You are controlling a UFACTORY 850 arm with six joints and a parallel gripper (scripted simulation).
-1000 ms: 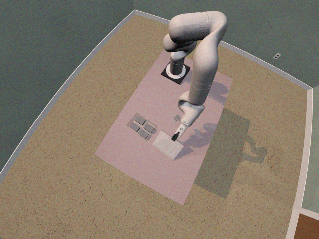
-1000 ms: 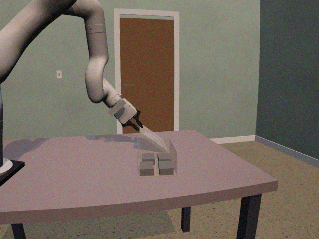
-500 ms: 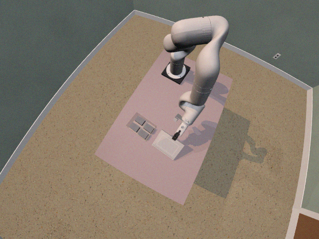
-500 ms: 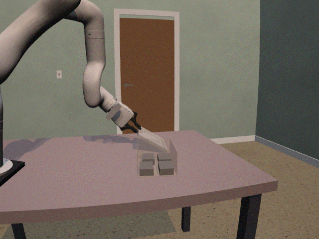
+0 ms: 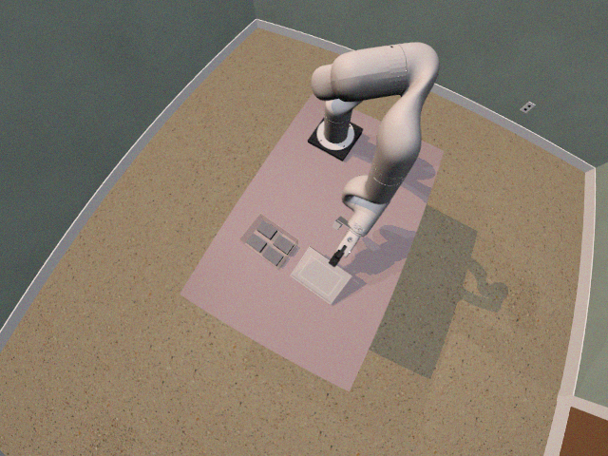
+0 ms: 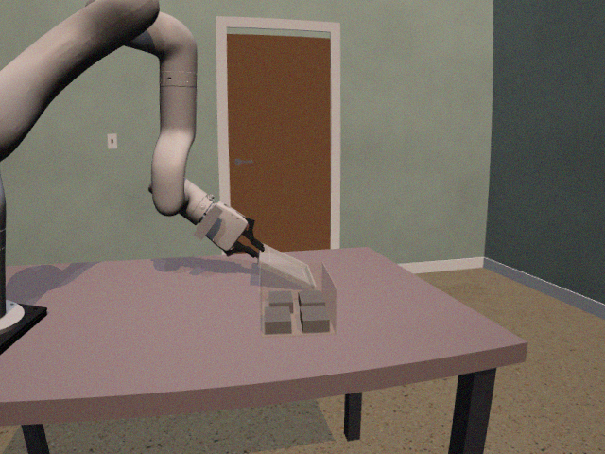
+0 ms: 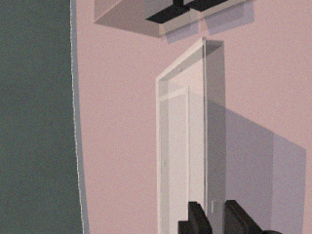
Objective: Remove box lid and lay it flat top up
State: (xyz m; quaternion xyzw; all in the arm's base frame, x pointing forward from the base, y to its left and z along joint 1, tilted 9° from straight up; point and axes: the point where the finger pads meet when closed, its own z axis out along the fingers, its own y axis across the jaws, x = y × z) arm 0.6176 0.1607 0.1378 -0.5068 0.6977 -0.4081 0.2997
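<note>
Now: the see-through lid 70 mm ahead of my hand, 40 mm to the right of it and 40 mm below it. The rest, counted from my hand: clear plastic box (280 mm to the right, 40 mm below).
</note>
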